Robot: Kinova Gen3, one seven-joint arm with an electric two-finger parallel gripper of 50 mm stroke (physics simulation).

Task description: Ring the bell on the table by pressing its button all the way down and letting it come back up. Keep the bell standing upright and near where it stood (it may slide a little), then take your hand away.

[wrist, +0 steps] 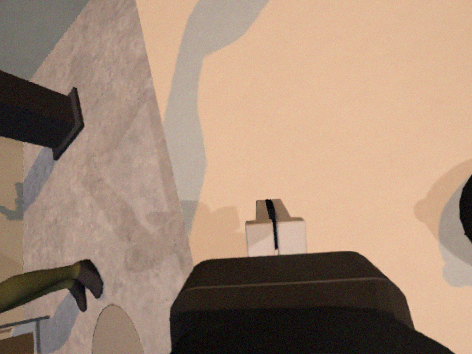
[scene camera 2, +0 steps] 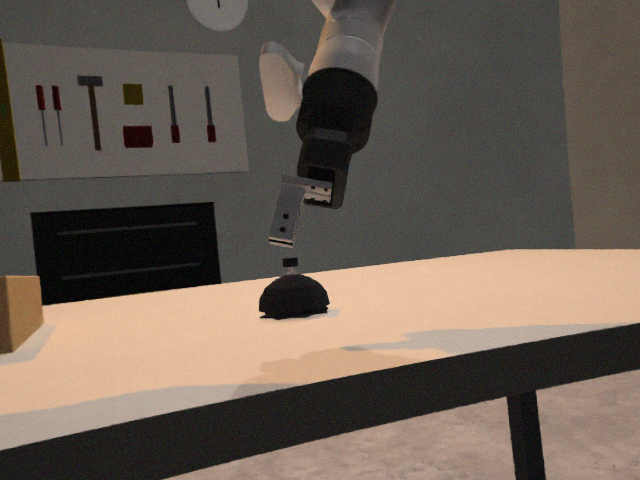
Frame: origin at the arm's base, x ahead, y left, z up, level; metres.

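Seen in the pictures: gripper, fingertip midpoint: (wrist: 269, 215) (scene camera 2: 280, 242).
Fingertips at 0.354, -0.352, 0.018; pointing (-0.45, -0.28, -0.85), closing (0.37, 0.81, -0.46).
Note:
Offsets run from my fingertips to a thing's top centre, as dx, dy, dz. Level surfaces: height alone.
A black dome-shaped bell @[+0.072, +0.132, -0.021] (scene camera 2: 294, 298) stands upright on the table @[dz -0.087] (scene camera 2: 170, 335) (wrist: 325, 110). Its small black button @[+0.072, +0.132, -0.021] (scene camera 2: 290, 262) stands up on a short stem above the dome. In the wrist view a part of the bell (wrist: 467, 210) shows at the right edge, to the right of the fingers, with its shadow beside it. My gripper (scene camera 2: 281, 242) (wrist: 269, 215) is shut and empty, with its fingers together. In the scene view its fingertips appear a little above the button, with a gap between them; the wrist view shows them off to one side of the bell.
A tan box (scene camera 2: 20, 310) stands at the left of the table in the scene view. The table's dark front edge (scene camera 2: 320, 397) runs across the foreground. In the wrist view the table's edge borders the floor (wrist: 115, 165) on the left. A tool board (scene camera 2: 180, 155) hangs on the wall behind.

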